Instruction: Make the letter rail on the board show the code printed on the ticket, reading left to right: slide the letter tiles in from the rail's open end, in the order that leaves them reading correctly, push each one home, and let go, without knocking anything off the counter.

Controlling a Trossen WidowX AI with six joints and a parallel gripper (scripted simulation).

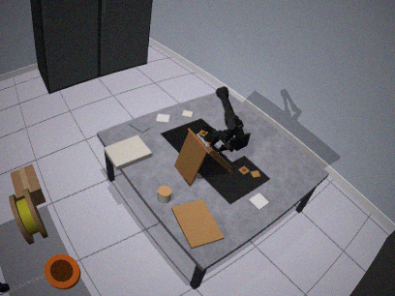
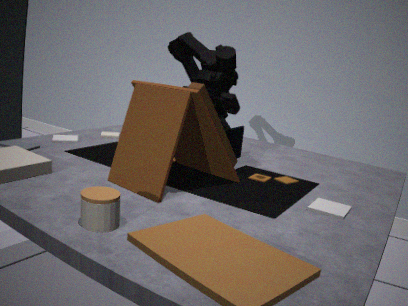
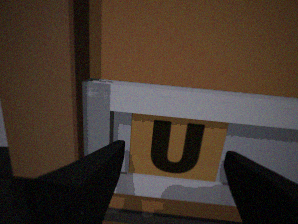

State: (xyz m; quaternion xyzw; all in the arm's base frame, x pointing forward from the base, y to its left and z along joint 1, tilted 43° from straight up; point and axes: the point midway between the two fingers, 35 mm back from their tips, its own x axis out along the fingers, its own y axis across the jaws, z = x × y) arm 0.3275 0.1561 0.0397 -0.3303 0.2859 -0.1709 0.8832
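The white ticket lies 6 cm behind my gripper tip, 3 cm to the right of it and 8 cm below it. From my gripper tip the other things lie so: lidded jar 38 cm ahead, 5 cm to the left, 15 cm below; then flat orange panel 33 cm ahead, 30 cm to the left, 17 cm below; then black mat 16 cm behind, 8 cm to the right, 18 cm below.
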